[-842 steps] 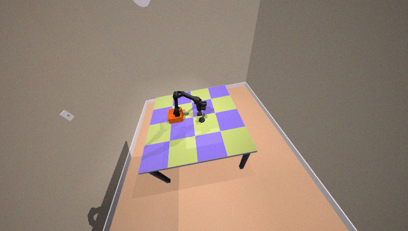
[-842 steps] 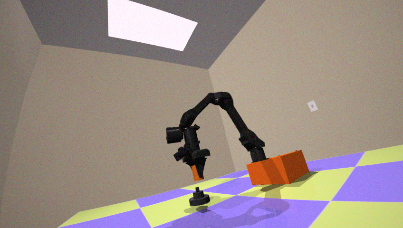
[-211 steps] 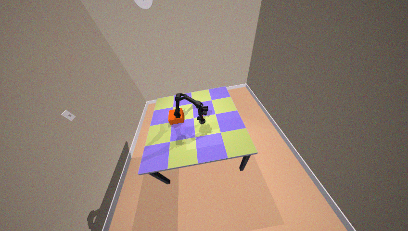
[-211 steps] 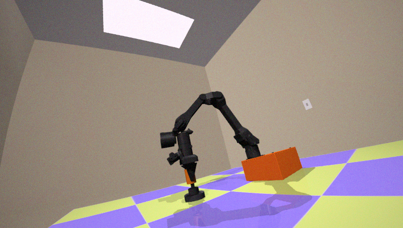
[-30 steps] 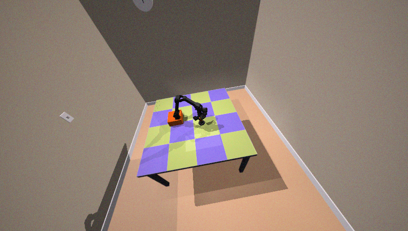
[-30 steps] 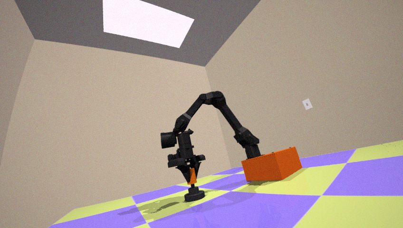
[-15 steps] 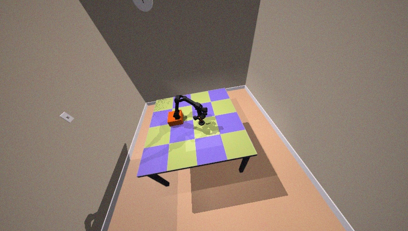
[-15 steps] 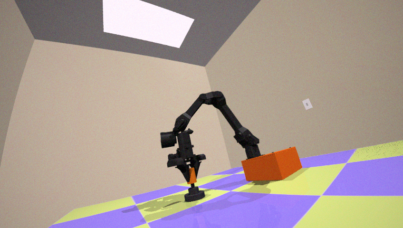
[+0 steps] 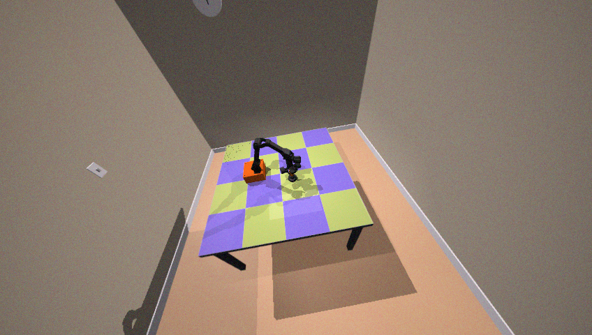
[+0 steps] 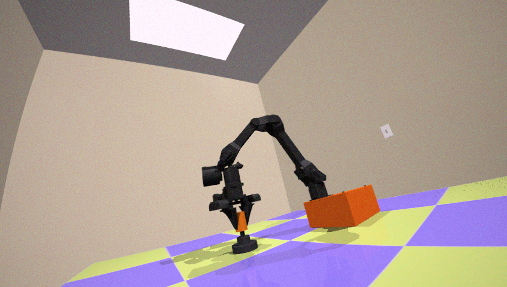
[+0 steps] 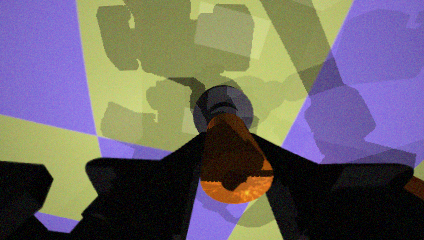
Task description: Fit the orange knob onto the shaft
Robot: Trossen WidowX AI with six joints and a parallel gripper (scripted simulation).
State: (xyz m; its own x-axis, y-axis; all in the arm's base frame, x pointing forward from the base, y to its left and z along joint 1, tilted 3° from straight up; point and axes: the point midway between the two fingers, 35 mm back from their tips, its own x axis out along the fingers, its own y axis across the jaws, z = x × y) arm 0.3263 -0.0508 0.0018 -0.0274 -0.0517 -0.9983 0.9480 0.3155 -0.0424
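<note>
Now: gripper tip 20 mm below the orange knob. Round my gripper tip: pedestal: 40 mm below.
</note>
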